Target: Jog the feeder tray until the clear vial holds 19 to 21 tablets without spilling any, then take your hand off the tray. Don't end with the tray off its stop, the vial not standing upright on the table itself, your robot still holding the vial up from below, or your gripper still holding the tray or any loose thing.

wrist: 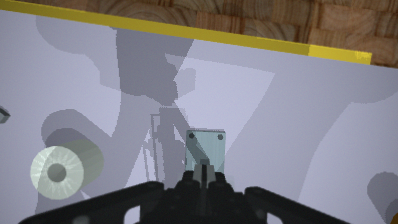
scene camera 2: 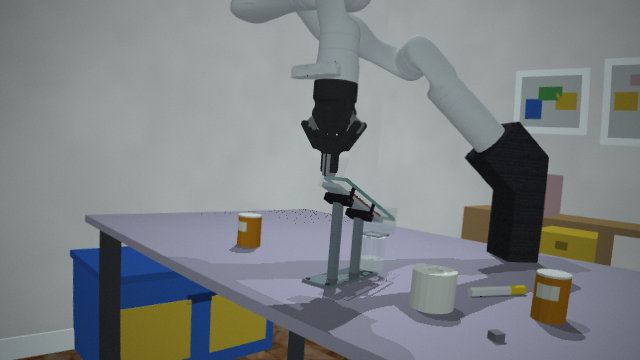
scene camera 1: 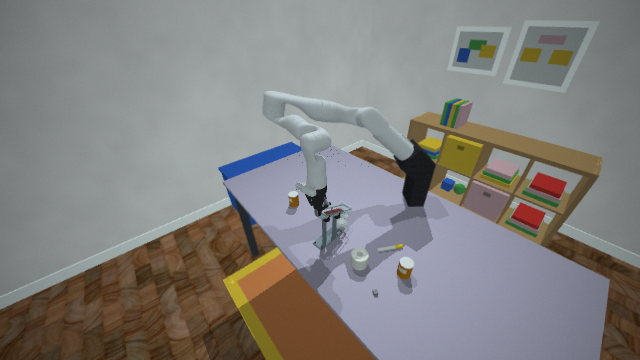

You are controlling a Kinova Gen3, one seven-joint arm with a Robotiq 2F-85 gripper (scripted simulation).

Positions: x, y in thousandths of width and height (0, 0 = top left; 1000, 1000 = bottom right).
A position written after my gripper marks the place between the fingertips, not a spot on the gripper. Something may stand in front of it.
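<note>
My gripper (scene camera 2: 513, 490) appears in the wrist view as well (wrist: 511, 797). There is a white roll (scene camera 2: 677, 810), which I also find in the wrist view (wrist: 210, 717). I see a clear vial (scene camera 2: 584, 693) too, though in the wrist view the vial is out of frame. And there is a feeder tray (scene camera 2: 523, 512).
</note>
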